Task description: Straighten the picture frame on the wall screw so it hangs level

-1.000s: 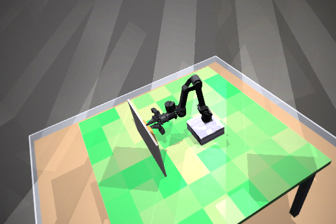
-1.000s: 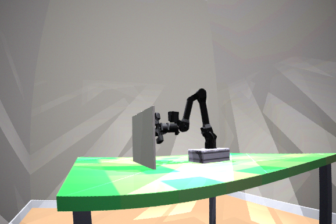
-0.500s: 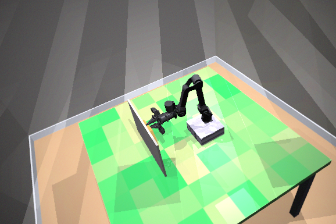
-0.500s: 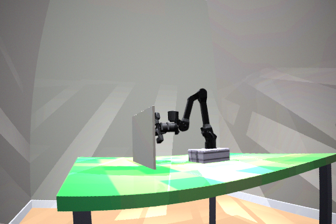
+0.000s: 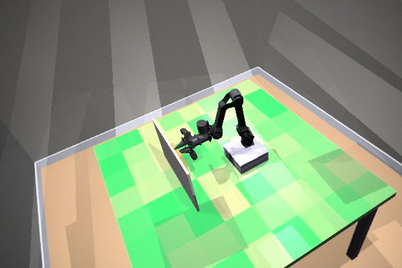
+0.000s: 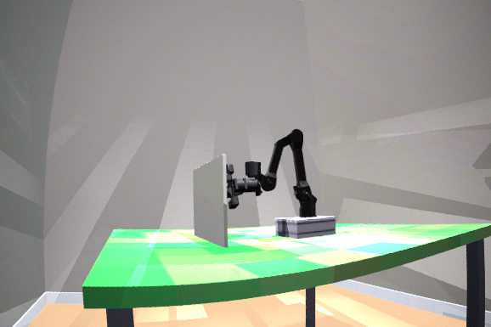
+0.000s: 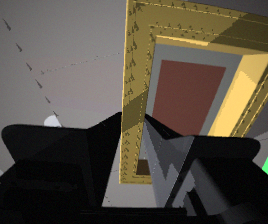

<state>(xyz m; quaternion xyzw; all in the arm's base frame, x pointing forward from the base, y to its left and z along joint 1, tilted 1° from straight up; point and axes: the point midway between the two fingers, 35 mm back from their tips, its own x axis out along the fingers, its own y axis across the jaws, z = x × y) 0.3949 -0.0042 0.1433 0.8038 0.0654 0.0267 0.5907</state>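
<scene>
My gripper tip is now 20 mm to the right of the picture frame and 50 mm above it. From my gripper tip the other things lie so: wall panel 20 mm ahead, 20 mm to the left, 70 mm below.
</scene>
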